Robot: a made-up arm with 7 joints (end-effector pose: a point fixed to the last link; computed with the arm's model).
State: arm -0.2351 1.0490 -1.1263 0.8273 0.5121 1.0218 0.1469
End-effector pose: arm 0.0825 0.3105 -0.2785 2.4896 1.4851 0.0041
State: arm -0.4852 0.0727 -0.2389 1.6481 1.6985 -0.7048 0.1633
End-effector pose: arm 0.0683 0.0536 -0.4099 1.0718 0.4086 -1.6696
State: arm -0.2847 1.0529 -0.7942 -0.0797 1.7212 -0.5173 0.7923
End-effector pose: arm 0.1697 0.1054 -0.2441 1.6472 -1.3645 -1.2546
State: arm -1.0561 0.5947 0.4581 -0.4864 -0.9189 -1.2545 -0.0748
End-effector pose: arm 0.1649 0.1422 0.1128 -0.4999 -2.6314 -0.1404
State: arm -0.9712 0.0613 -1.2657 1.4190 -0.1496 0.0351 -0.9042
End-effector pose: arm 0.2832 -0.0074 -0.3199 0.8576 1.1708 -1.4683
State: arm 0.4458 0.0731 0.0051 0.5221 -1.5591 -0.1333 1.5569
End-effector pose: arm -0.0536 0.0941 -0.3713 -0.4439 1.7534 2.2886
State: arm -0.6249 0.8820 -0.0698 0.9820 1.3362 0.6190 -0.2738
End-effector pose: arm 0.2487 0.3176 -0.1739 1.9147 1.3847 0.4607
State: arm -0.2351 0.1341 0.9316 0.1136 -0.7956 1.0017 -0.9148
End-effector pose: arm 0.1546 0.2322 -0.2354 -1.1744 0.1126 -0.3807
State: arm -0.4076 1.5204 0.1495 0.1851 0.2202 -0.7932 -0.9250
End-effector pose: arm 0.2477 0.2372 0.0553 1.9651 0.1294 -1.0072
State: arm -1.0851 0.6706 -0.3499 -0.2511 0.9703 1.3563 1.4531
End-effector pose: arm 0.2870 0.0406 0.0454 0.9260 -0.9683 2.2420
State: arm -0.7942 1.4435 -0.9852 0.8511 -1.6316 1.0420 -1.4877
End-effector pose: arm 0.2092 0.3471 -0.1134 -1.1124 0.9374 -0.6278
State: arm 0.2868 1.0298 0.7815 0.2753 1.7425 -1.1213 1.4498
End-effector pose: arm 0.1056 0.3495 -0.0969 1.8414 -0.9466 -0.3184
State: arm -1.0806 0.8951 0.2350 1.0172 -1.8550 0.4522 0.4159
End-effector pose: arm 0.3350 0.2827 -0.0493 -1.3900 0.1863 0.4136
